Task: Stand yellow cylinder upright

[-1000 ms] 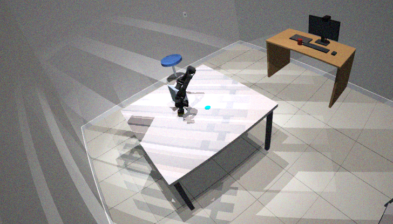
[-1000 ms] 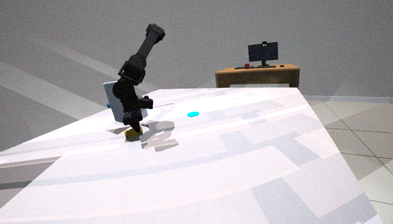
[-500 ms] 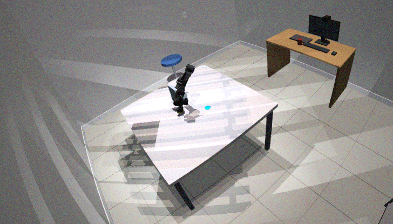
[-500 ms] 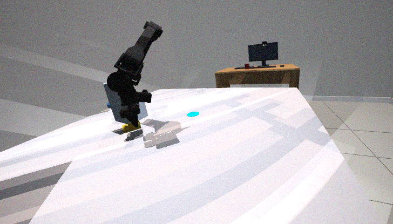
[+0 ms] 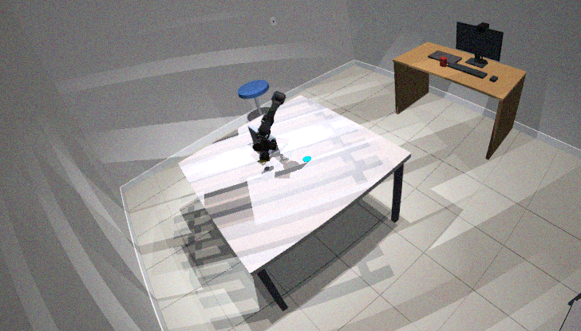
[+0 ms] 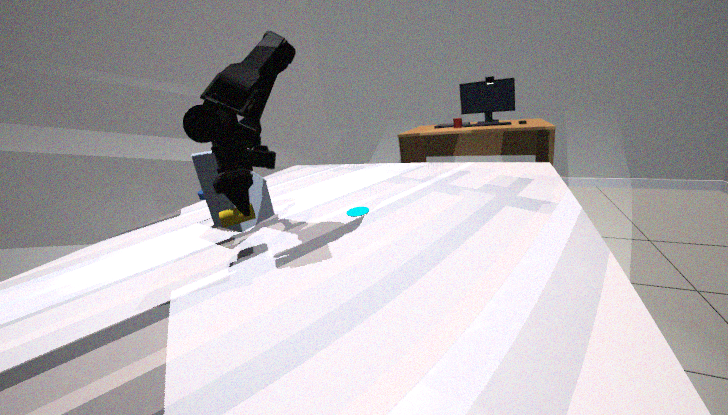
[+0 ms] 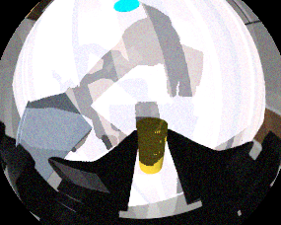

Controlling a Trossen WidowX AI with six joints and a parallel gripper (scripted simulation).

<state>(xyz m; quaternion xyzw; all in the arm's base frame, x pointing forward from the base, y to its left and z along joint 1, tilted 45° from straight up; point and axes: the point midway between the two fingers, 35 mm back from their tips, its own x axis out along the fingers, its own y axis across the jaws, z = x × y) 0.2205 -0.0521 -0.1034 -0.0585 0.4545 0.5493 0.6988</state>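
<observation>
Right now my gripper tip is 12 cm short of the cyan circle, 23 cm to the right of it and 9 cm above it. From my gripper tip the other things lie so: yellow tall cylinder: 1 cm behind, 2 cm to the right.
</observation>
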